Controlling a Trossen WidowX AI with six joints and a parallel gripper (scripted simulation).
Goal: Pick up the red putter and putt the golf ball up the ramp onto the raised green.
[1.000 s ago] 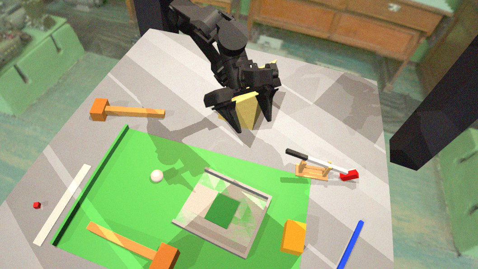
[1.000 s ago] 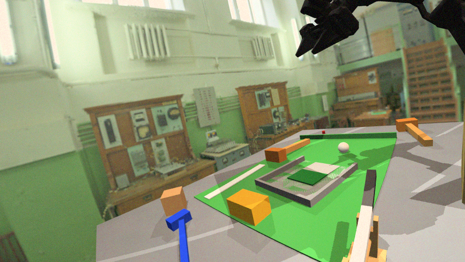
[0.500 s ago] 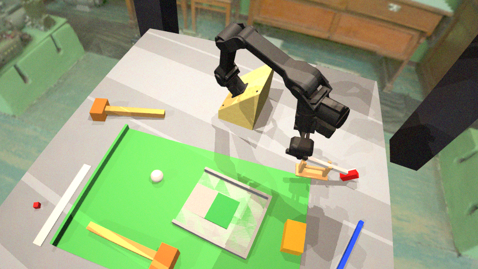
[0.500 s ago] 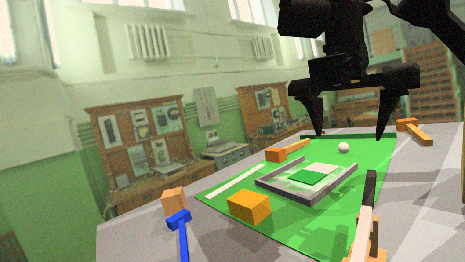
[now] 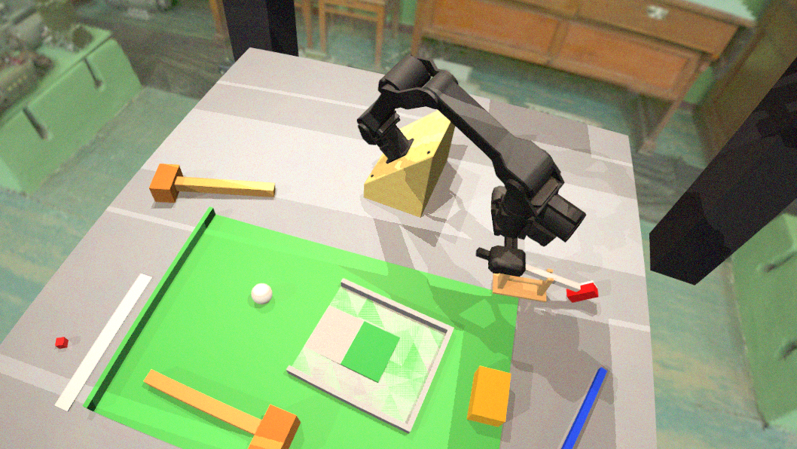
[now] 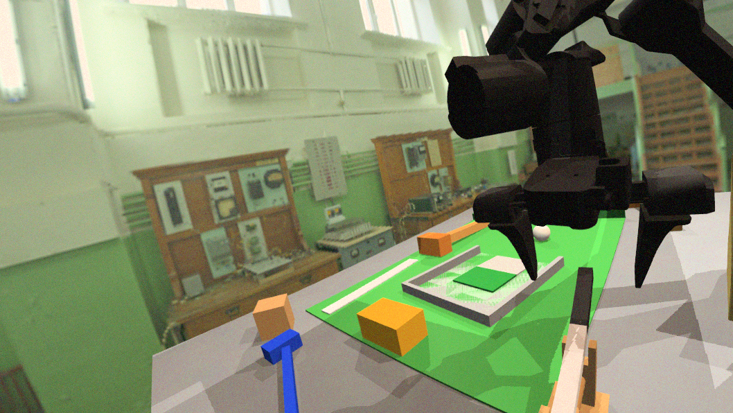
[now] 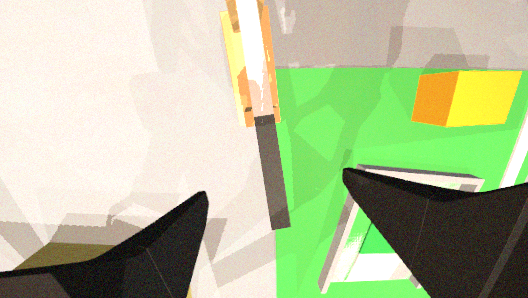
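The wooden stand is 2 cm behind my gripper tip, 8 cm to the left of it and 8 cm below it. From my gripper tip the other things lie so: yellow block: 25 cm ahead, 7 cm to the left, 9 cm below; blue stick: 26 cm ahead, 24 cm to the left, 10 cm below; red putter: 2 cm behind, 11 cm to the left, 5 cm below.
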